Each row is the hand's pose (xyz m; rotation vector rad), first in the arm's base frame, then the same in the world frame.
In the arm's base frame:
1: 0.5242 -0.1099 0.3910 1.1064 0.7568 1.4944
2: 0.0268 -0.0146 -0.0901 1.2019 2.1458 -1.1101
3: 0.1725 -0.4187 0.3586 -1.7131 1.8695 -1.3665
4: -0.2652 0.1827 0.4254 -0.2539 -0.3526 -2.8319
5: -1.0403 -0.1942 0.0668 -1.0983 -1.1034 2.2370
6: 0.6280 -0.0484 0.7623 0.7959 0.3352 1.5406
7: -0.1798 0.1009 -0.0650 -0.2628 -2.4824 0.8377
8: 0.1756 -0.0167 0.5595 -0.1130 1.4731 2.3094
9: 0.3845 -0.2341 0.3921 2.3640 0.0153 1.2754
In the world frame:
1: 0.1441 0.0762 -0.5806 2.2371 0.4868 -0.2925
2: 0.0347 0.7197 -0.3318 -1.0682 -1.0272 1.2005
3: -0.0450 0.1297 -0.1546 0.7278 -2.0562 -0.1768
4: 0.5526 0.5577 -0.0228 1.7558 -0.4634 1.6729
5: 0.2032 1.0290 0.7033 0.1101 -0.0590 1.2152
6: 0.3906 -0.2263 -0.5918 1.7745 0.4570 -0.2107
7: 0.1815 0.8510 -0.1982 -0.6528 -0.8559 0.0007
8: 0.3870 0.1568 -0.2755 2.0580 0.9718 1.3720
9: 0.0760 0.0862 -0.4068 2.2554 -0.9767 -0.8938

